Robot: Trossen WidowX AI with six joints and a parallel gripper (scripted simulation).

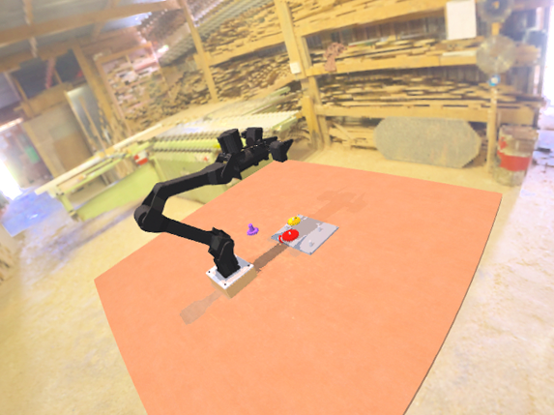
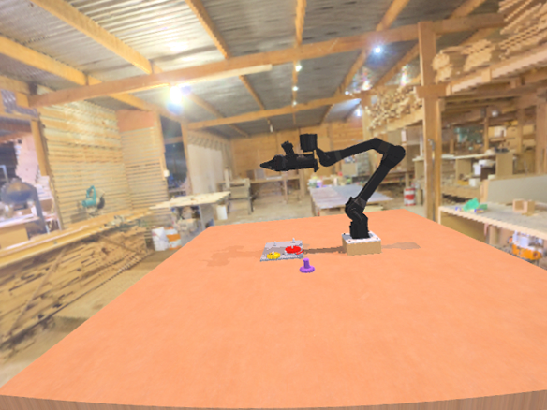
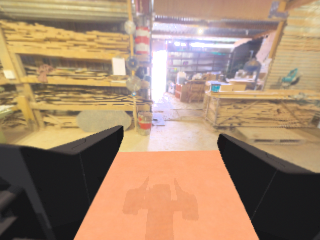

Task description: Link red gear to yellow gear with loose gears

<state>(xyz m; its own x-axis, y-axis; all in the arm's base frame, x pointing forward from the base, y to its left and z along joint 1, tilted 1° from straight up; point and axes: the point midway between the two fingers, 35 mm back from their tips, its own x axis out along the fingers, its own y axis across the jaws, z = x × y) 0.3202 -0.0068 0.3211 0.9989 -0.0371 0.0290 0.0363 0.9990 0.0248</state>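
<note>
The purple gear is 35 cm below my gripper tip, 19 cm to the left of it and 15 cm behind it. Also, from my gripper tip: red gear (35 cm below, 9 cm behind, 1 cm to the left); yellow gear (35 cm below, 7 cm to the left, 1 cm behind).
</note>
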